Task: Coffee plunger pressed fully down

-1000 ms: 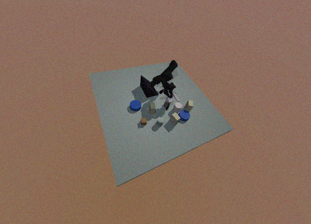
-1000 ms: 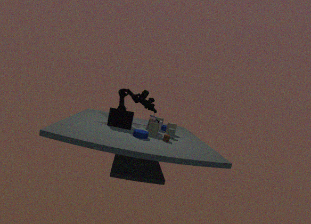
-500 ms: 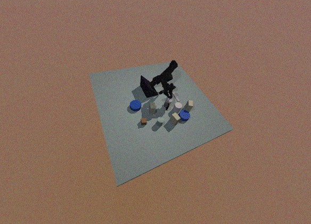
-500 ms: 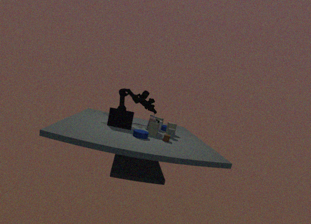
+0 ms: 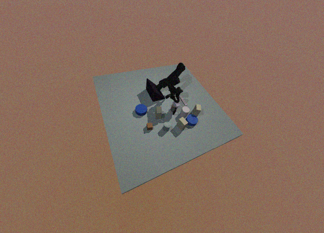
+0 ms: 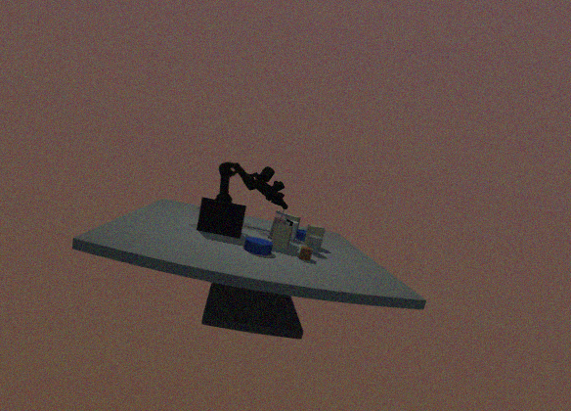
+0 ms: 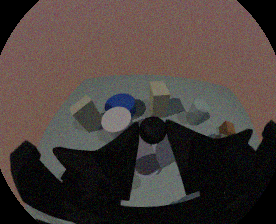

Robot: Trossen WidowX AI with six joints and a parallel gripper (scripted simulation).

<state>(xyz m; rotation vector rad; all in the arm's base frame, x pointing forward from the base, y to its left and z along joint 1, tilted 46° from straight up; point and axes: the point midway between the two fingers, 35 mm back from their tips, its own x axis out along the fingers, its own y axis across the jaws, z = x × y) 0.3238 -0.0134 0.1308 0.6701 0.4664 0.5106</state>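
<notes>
Right now the coffee press is 10 mm to the right of my gripper tip and 90 mm below it. Round my gripper tip: orange cube 120 mm ahead, 310 mm to the right, 150 mm below.
</notes>
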